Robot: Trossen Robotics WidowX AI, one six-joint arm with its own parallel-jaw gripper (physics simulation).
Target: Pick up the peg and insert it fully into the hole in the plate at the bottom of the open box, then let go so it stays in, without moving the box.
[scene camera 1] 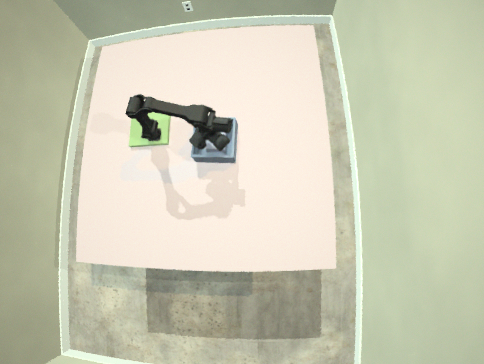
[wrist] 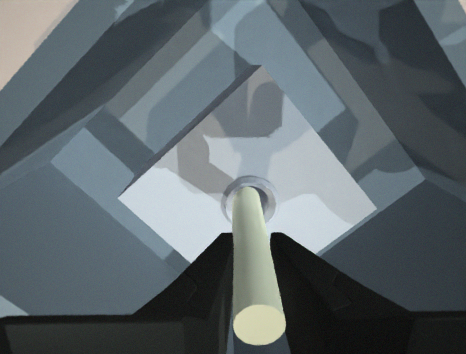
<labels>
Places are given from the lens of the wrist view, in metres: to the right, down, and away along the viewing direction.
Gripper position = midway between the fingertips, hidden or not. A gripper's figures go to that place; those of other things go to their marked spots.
my gripper (wrist: 251,244): 0.01, 0.02, 0.11
blue-grey box (wrist: 102,94): -0.06, -0.04, 0.15
pale peg (wrist: 258,313): 0.01, 0.04, 0.08
light grey plate (wrist: 251,135): 0.01, -0.02, 0.14
The marked spots on the blue-grey box and the pale peg are 0.13 m apart.
</labels>
